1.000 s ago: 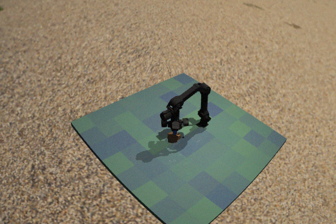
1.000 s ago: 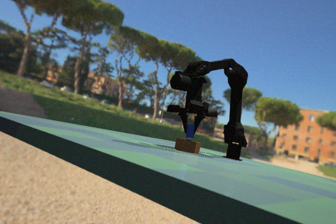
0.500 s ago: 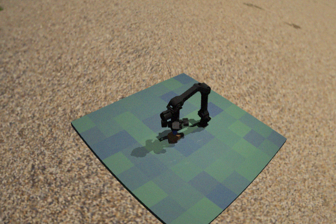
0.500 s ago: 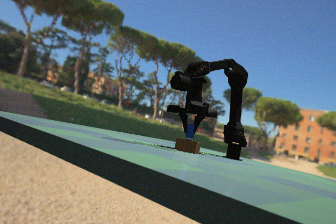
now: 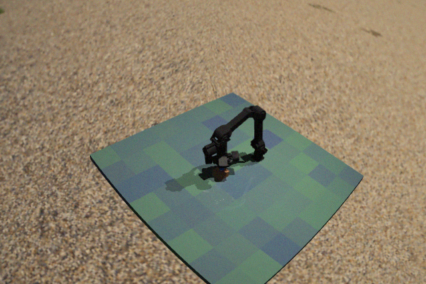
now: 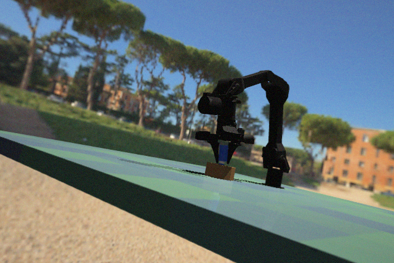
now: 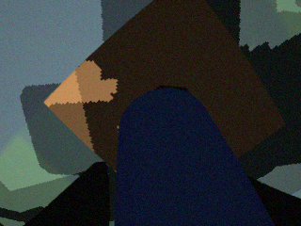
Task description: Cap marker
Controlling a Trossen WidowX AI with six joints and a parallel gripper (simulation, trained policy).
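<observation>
Right now my gripper tip is 3 cm below the blue cap, 2 cm short of it and 1 cm to the right of it. Round my gripper tip: blue marker (3 cm above, 2 cm ahead, 1 cm to the left); tan holder block (3 cm below, 2 cm ahead, 1 cm to the left).
</observation>
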